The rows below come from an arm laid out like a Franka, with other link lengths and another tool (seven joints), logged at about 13 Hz.
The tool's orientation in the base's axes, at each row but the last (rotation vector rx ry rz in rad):
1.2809, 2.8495, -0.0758
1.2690, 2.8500, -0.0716
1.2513, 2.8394, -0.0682
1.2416, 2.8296, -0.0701
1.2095, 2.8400, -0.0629
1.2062, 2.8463, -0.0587
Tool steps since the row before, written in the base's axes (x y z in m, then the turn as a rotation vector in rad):
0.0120, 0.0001, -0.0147, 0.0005, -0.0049, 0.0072
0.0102, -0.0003, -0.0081, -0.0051, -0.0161, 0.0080
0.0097, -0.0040, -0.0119, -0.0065, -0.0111, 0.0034
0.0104, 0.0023, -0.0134, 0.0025, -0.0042, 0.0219
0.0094, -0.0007, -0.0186, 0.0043, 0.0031, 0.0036
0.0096, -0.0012, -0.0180, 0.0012, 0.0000, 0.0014
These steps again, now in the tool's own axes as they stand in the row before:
-0.0074, 0.0096, 0.0146, -0.0042, -0.0031, -0.0069
-0.0067, 0.0077, 0.0081, -0.0088, -0.0148, -0.0072
-0.0089, 0.0048, 0.0123, -0.0040, -0.0124, -0.0029
-0.0045, 0.0095, 0.0135, -0.0062, -0.0015, -0.0215
-0.0058, 0.0066, 0.0189, -0.0010, 0.0052, -0.0036
-0.0064, 0.0063, 0.0183, -0.0009, 0.0008, -0.0014

